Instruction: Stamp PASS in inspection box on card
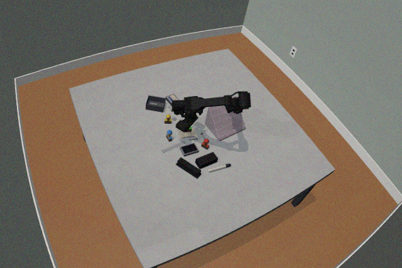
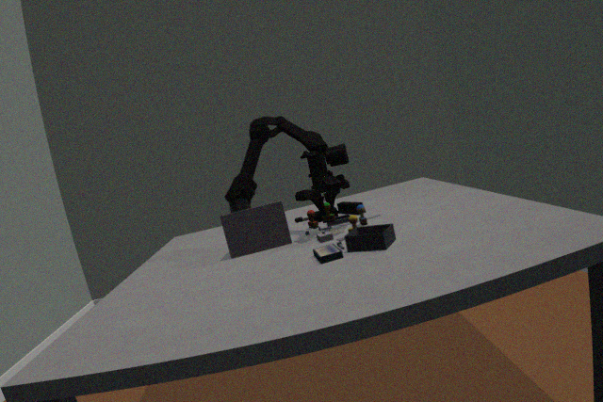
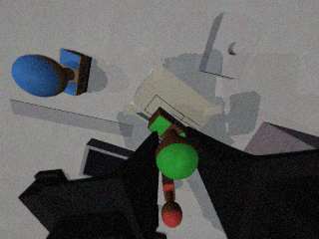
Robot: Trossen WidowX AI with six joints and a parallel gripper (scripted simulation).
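Right now the cream card is 1 cm behind my gripper tip, 1 cm to the right of it and 6 cm below it. Round my gripper tip: green stamp right at my gripper tip; dark ink pad 6 cm ahead, 10 cm to the left, 5 cm below; blue stamp 11 cm ahead, 3 cm to the right, 4 cm below.
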